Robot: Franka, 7 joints.
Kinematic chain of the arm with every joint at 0, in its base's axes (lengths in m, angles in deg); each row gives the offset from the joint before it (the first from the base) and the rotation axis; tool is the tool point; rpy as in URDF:
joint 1: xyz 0 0 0.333 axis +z
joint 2: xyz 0 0 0 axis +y
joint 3: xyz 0 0 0.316 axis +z
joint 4: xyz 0.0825 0 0 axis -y
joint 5: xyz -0.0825 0 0.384 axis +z
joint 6: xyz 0 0 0 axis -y
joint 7: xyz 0.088 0 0 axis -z
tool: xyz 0 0 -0.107 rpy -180 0 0
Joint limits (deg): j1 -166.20..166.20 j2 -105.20..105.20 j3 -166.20..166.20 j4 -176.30..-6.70 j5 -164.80..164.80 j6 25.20..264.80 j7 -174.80..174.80
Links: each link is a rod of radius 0.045 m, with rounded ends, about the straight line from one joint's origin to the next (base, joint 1, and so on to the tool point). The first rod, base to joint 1, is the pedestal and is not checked.
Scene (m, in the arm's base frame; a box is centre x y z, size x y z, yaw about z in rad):
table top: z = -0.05
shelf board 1: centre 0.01 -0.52 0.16 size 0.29 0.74 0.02 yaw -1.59
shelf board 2: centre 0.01 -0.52 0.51 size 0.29 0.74 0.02 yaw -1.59
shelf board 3: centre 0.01 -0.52 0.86 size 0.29 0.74 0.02 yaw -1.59
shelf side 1: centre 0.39 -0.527 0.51 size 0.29 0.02 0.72 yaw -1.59
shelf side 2: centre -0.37 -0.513 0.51 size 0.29 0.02 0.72 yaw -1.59
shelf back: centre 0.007 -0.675 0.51 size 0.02 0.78 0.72 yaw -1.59
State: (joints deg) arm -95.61 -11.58 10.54 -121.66 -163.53 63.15 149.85
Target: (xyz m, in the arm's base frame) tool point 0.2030 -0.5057 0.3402
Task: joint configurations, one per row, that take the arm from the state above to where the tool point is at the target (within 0.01 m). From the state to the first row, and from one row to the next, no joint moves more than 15 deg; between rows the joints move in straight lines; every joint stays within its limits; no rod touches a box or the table.
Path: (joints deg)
1: -80.88 -18.63 11.03 -126.19 -163.85 66.27 148.77
2: -66.15 -25.69 11.51 -130.72 -164.16 69.39 147.68
3: -51.42 -32.74 12.00 -135.24 -164.48 72.51 146.60
4: -36.69 -39.80 12.49 -139.77 -164.80 75.63 145.51
5: -44.52 -30.49 18.27 -148.90 -160.05 64.11 146.60
6: -52.35 -21.18 24.06 -158.04 -155.29 52.58 147.68
7: -60.19 -11.87 29.84 -167.17 -150.54 41.06 148.77
8: -68.02 -2.57 35.63 -176.30 -145.78 29.54 149.85
9: -73.32 3.05 30.43 -163.46 -152.12 43.22 149.85
10: -78.62 8.67 25.23 -150.62 -158.46 56.89 149.85
11: -83.92 14.29 20.03 -137.78 -164.80 70.57 149.85

